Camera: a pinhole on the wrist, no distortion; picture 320 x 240 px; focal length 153.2 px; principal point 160.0 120.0 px. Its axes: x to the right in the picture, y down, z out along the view. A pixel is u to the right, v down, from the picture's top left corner.
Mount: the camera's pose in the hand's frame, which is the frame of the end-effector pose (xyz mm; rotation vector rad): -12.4 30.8 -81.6 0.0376 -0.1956 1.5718
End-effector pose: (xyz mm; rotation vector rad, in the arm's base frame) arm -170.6 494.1 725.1 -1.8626 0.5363 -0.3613
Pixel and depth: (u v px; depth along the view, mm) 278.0 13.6 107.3
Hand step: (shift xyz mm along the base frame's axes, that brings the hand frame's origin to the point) 45.7 -19.1 -106.1
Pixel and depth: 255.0 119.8 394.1
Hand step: 81.5 241.0 -318.2
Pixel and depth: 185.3 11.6 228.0
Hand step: 180.6 56.2 -89.7
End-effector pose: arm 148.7 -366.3 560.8 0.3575 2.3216 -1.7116
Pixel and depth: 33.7 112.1 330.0
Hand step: -62.8 -279.4 207.3
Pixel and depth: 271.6 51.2 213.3
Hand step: 1.3 -106.7 -203.4
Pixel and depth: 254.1 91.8 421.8
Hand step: 72.4 -297.6 -317.7
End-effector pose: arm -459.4 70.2 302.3 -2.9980 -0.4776 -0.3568
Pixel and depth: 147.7 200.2 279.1
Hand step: -143.7 -3.3 -213.0
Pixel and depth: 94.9 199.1 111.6
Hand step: -81.1 8.9 -32.8
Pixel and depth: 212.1 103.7 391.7
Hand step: 92.8 -63.4 -325.3
